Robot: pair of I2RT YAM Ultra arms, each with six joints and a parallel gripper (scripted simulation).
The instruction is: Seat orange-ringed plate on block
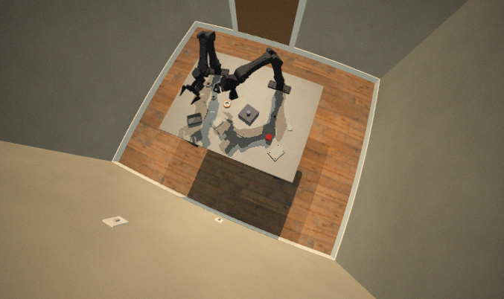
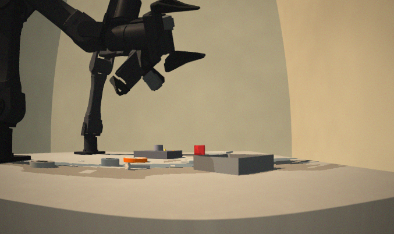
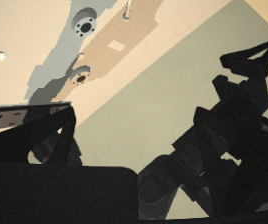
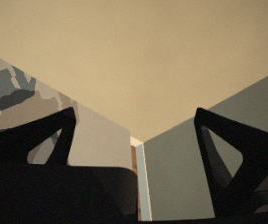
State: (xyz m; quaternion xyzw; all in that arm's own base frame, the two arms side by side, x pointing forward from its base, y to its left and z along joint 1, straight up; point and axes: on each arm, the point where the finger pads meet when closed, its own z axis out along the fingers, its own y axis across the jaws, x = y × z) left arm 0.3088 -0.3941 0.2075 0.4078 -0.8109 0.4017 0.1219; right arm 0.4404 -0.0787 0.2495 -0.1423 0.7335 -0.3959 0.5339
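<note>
My left gripper is now 200 mm above the orange-ringed plate, 30 mm to the right of it and 10 mm short of it. From my left hand the other things lie so: red cube 450 mm to the left, 200 mm ahead, 190 mm below; grey block 230 mm to the left, 190 mm below, 70 mm ahead; grey tray 220 mm ahead, 200 mm below, 190 mm to the right.
</note>
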